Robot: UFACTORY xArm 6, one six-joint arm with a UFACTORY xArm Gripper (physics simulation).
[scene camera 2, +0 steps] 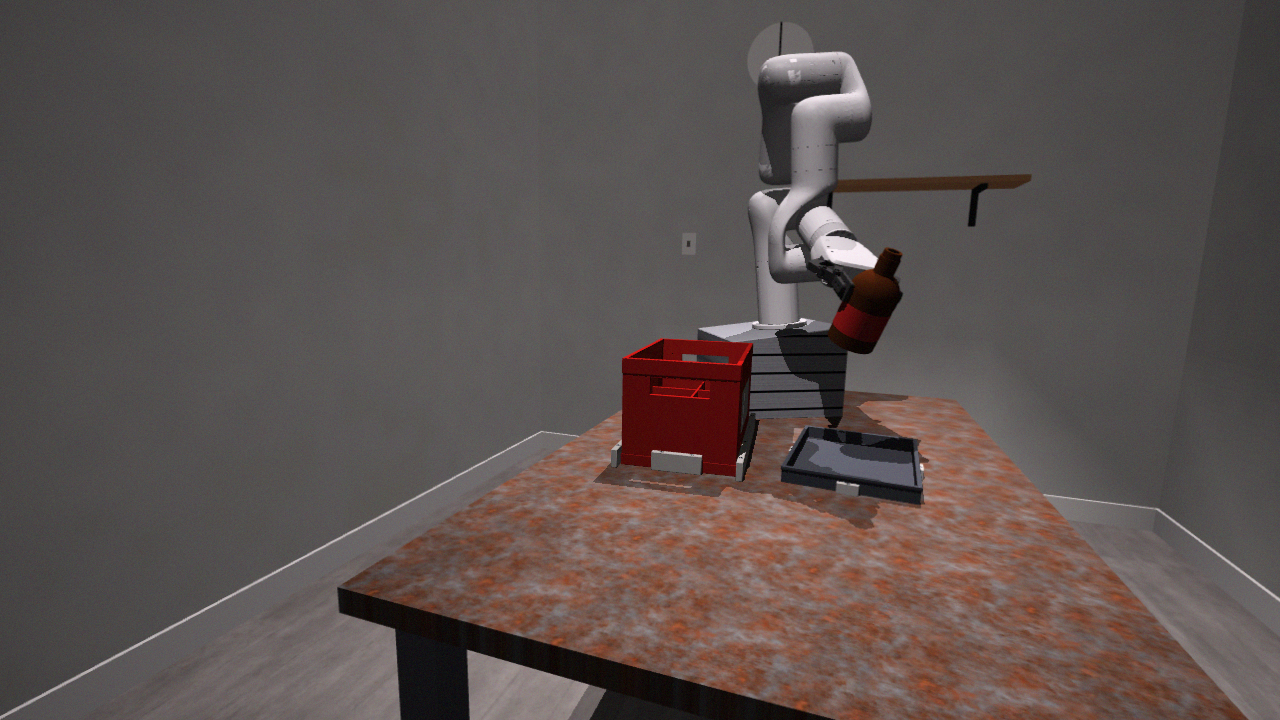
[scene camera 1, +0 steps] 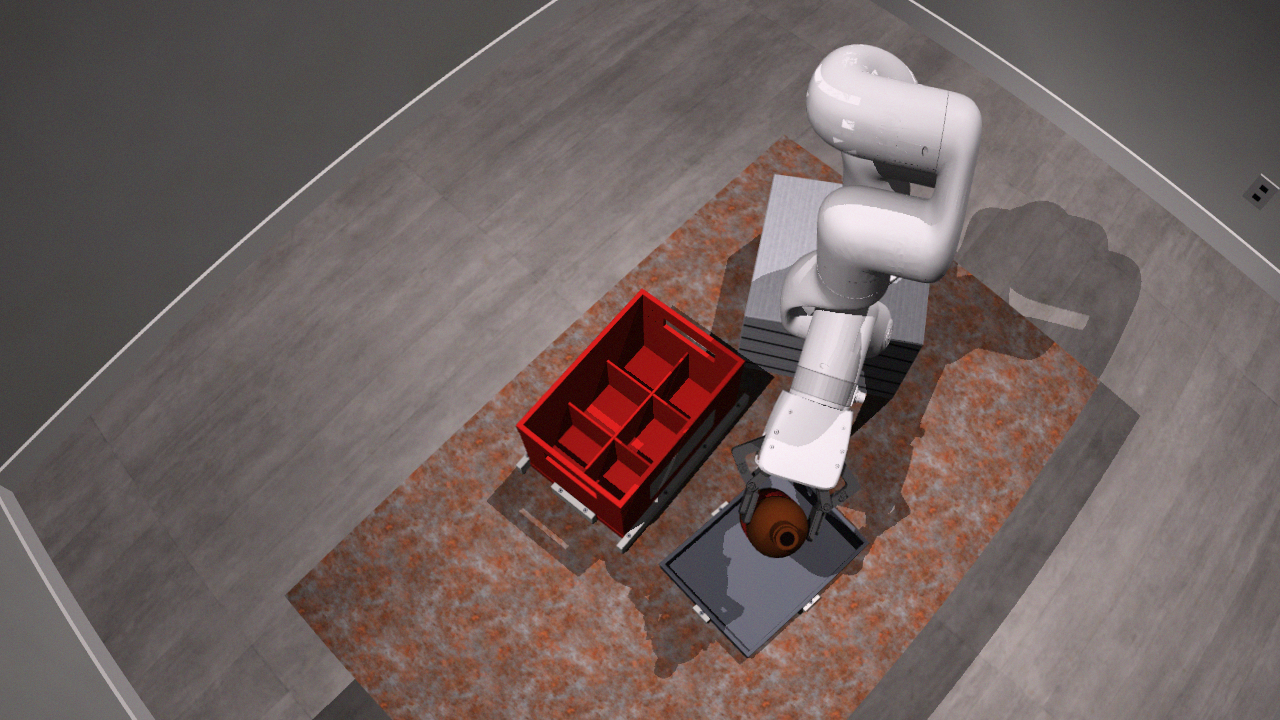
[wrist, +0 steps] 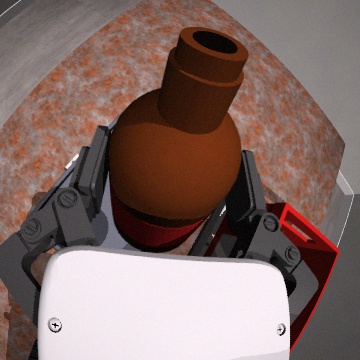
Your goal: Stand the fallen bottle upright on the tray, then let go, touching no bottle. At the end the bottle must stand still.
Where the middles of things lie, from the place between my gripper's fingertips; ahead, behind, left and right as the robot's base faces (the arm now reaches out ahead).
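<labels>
My gripper's 1 cm above the brown bottle (scene camera 2: 859,322), and it's also 1 cm past the bottle and 1 cm to the left of it.
</labels>
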